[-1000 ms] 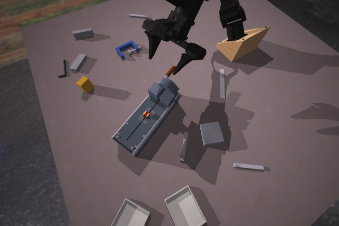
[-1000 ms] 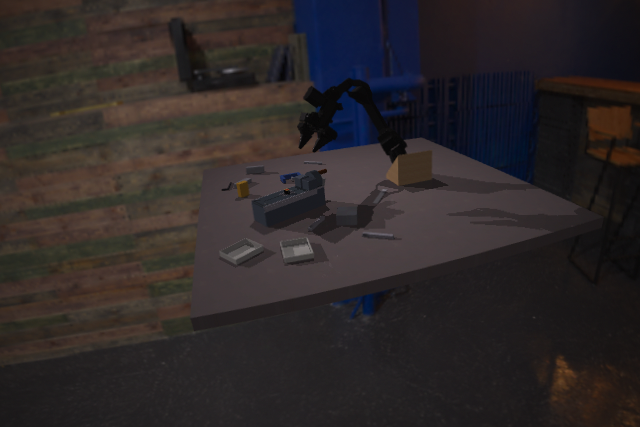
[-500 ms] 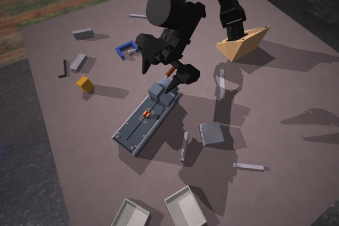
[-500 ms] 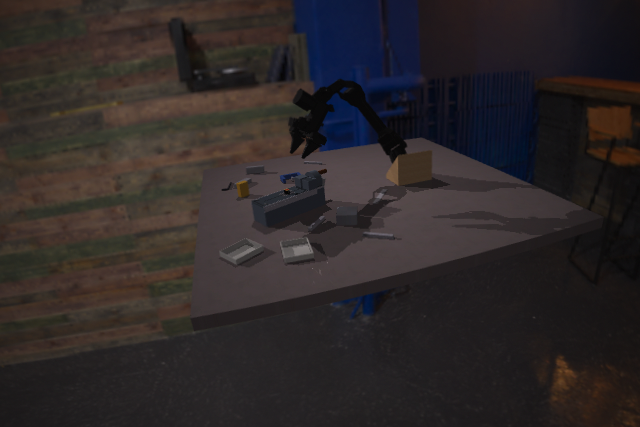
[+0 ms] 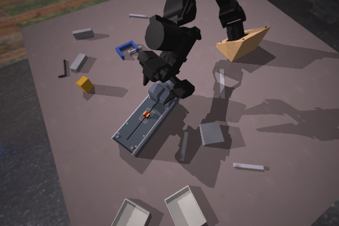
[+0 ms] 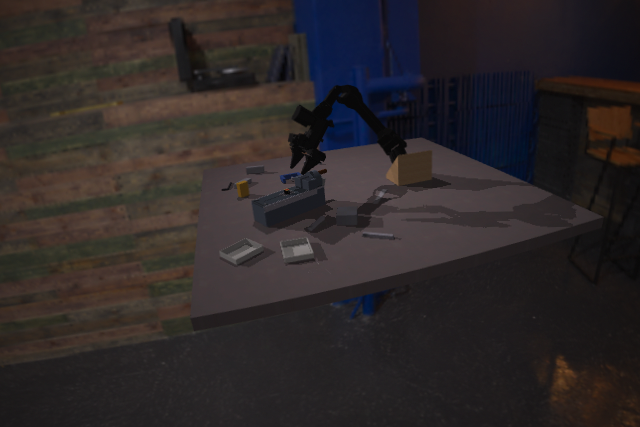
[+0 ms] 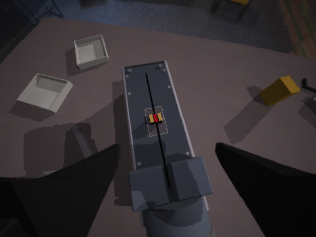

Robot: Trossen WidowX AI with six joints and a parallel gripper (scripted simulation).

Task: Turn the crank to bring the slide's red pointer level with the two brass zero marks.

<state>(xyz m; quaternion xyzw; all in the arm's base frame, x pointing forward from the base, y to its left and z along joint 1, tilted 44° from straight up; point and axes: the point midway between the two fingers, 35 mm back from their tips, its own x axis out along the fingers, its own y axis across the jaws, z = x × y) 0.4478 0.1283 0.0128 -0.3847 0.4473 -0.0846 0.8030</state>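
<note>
My gripper tip is 11 cm past the brown crank handle, 7 cm to the left of it and 4 cm above it. Round my gripper tip: grey block 18 cm to the left, 13 cm below, 12 cm behind; then yellow block 24 cm to the right, 19 cm ahead, 11 cm below; then red pointer 6 cm below, 5 cm ahead, 2 cm to the left.
</note>
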